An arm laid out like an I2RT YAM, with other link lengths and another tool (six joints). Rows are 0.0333 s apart.
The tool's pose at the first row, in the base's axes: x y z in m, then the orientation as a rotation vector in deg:
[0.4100, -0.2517, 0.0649, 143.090, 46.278, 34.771]
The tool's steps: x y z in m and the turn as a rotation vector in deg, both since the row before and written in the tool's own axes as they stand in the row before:
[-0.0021, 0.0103, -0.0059, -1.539, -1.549, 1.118]
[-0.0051, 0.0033, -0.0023, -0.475, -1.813, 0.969]
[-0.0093, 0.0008, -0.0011, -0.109, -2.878, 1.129]
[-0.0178, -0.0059, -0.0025, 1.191, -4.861, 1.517]
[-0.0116, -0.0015, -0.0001, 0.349, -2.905, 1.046]
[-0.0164, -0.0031, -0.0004, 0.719, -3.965, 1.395]
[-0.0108, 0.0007, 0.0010, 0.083, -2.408, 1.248]
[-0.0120, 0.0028, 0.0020, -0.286, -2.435, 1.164]
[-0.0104, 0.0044, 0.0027, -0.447, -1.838, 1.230]
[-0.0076, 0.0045, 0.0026, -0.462, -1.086, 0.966]
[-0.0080, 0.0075, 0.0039, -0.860, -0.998, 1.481]
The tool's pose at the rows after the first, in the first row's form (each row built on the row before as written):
[0.4098, -0.2589, 0.0745, 142.463, 43.610, 33.547]
[0.4061, -0.2637, 0.0768, 142.715, 41.536, 31.677]
[0.3986, -0.2693, 0.0759, 143.426, 39.022, 28.414]
[0.3809, -0.2737, 0.0710, 145.521, 35.769, 22.427]
[0.3704, -0.2783, 0.0685, 146.361, 33.494, 18.957]
[0.3548, -0.2833, 0.0653, 147.574, 30.473, 14.142]
[0.3455, -0.2888, 0.0640, 148.009, 28.021, 11.422]
[0.3357, -0.2965, 0.0631, 147.987, 25.582, 8.716]
[0.3277, -0.3049, 0.0627, 147.785, 23.250, 6.847]
[0.3221, -0.3122, 0.0627, 147.502, 21.537, 5.866]
[0.3168, -0.3226, 0.0633, 146.913, 19.149, 5.253]

